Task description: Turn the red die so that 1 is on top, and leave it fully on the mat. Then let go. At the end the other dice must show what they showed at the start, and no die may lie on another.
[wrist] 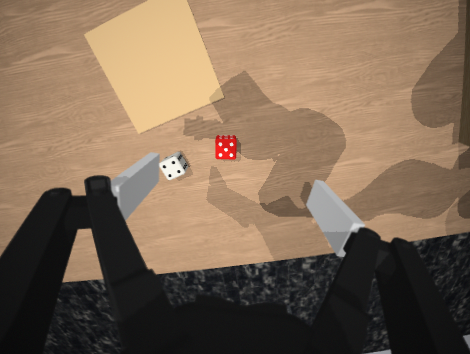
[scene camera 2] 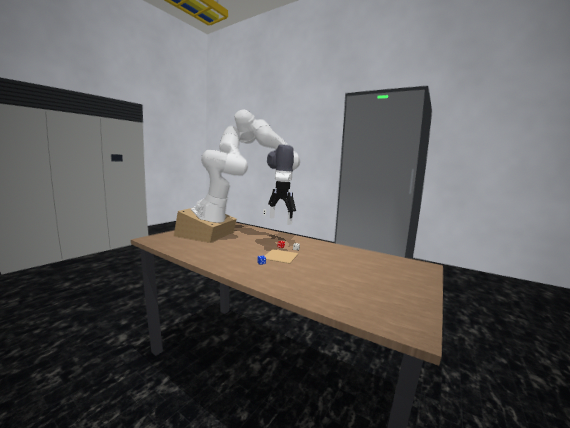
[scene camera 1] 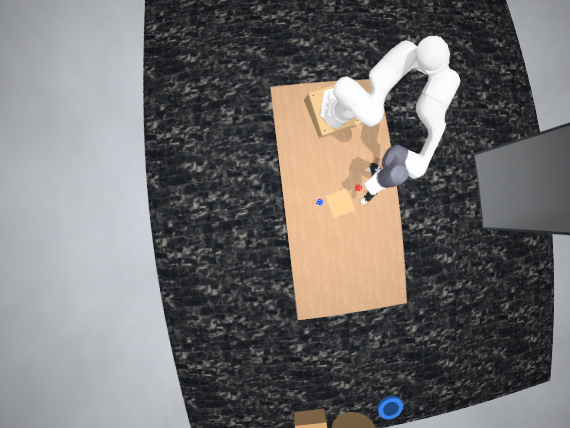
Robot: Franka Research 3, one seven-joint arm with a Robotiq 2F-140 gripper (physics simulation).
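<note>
The red die (scene camera 1: 358,188) (scene camera 2: 281,244) (wrist: 226,149) lies flat on the table, off the mat (scene camera 1: 340,204) (scene camera 2: 282,257) (wrist: 155,65), near one mat corner. In the wrist view its top shows 5, and 6 is on the side towards the mat. The white die (scene camera 1: 364,201) (scene camera 2: 296,246) (wrist: 173,167) is apart from it, also off the mat, with 4 on top. The blue die (scene camera 1: 319,202) (scene camera 2: 261,260) is on the mat's other side; its top is too small to read. My gripper (scene camera 1: 369,184) (scene camera 2: 281,218) (wrist: 236,180) is wide open and empty, above the red and white dice.
The wooden table (scene camera 1: 350,270) (scene camera 2: 370,285) carries the robot's base block (scene camera 1: 315,116) (scene camera 2: 200,227). A tall dark cabinet (scene camera 1: 525,185) (scene camera 2: 382,170) stands beyond the table's edge. The white die is the red die's close neighbour.
</note>
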